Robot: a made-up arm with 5 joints.
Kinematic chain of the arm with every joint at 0, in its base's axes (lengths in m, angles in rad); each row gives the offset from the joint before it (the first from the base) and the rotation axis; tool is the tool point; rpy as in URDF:
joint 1: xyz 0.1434 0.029 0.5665 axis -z
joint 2: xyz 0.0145 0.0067 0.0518 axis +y
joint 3: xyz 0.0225 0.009 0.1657 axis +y
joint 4: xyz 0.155 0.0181 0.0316 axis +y
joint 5: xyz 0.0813 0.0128 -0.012 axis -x
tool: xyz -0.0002 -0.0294 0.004 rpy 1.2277 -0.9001 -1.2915
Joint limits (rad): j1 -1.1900..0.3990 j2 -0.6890..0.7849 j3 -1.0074..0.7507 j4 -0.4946..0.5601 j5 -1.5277..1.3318
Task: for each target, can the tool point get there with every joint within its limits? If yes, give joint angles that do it. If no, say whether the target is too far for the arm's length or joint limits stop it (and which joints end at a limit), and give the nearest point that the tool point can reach.
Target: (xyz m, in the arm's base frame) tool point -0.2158 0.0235 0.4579
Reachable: no: joint limits stop it (at a limit: joint 1, joint 2, joint 3, joint 4, joint 5) | nearest point 0.1453 0.1449 0.5163 | short by 0.385 m
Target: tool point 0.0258 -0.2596 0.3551
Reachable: no: joint limits stop it (at a limit: joint 1, joint 2, joint 3) | nearest point 0.2706 -0.0061 0.5032 | short by 0.382 m
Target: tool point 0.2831 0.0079 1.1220
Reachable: no: too far | nearest point 0.2619 0.0228 1.0179 | short by 0.107 m
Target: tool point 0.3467 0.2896 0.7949
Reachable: yes | joints -0.8367 0.3969 -0.5081 0.3942 0.5506
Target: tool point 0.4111 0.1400 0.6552
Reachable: yes | joints -0.3025 0.2764 0.3402 0.1984 0.6763
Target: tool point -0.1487 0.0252 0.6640
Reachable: no: joint limits stop it (at a limit: joint 2, joint 3, joint 4, joint 5) | nearest point -0.0473 0.0265 0.9661 | short by 0.319 m
